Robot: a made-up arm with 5 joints. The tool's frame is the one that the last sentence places.
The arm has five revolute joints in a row. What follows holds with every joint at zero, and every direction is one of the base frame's. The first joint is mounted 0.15 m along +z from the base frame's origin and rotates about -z. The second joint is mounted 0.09 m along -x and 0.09 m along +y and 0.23 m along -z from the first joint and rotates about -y. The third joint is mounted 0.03 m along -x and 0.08 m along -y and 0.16 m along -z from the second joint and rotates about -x. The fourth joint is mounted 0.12 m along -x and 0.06 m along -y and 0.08 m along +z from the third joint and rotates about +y. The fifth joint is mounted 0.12 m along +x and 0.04 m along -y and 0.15 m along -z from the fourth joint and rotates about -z. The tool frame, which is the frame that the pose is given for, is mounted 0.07 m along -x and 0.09 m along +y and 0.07 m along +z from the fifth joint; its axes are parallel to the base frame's.
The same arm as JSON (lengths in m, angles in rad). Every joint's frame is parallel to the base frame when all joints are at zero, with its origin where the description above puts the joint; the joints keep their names.
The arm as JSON. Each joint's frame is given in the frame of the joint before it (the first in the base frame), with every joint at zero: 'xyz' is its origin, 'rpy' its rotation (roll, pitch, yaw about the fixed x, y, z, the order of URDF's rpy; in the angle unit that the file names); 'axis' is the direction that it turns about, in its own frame. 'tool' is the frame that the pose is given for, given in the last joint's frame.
{"units": {"length": "m", "angle": "rad"}, "joints": [
  {"name": "joint 1", "type": "revolute", "origin": {"xyz": [0.0, 0.0, 0.15], "rpy": [0.0, 0.0, 0.0]}, "axis": [0.0, 0.0, -1.0]},
  {"name": "joint 2", "type": "revolute", "origin": {"xyz": [-0.09, 0.09, -0.23], "rpy": [0.0, 0.0, 0.0]}, "axis": [0.0, -1.0, 0.0]},
  {"name": "joint 3", "type": "revolute", "origin": {"xyz": [-0.03, -0.08, -0.16], "rpy": [0.0, 0.0, 0.0]}, "axis": [-1.0, 0.0, 0.0]},
  {"name": "joint 4", "type": "revolute", "origin": {"xyz": [-0.12, -0.06, 0.08], "rpy": [0.0, 0.0, 0.0]}, "axis": [0.0, 1.0, 0.0]},
  {"name": "joint 5", "type": "revolute", "origin": {"xyz": [0.12, -0.04, -0.15], "rpy": [0.0, 0.0, 0.0]}, "axis": [0.0, 0.0, -1.0]}
], "tool": {"origin": {"xyz": [-0.07, 0.09, 0.07], "rpy": [0.0, 0.0, 0.0]}}}

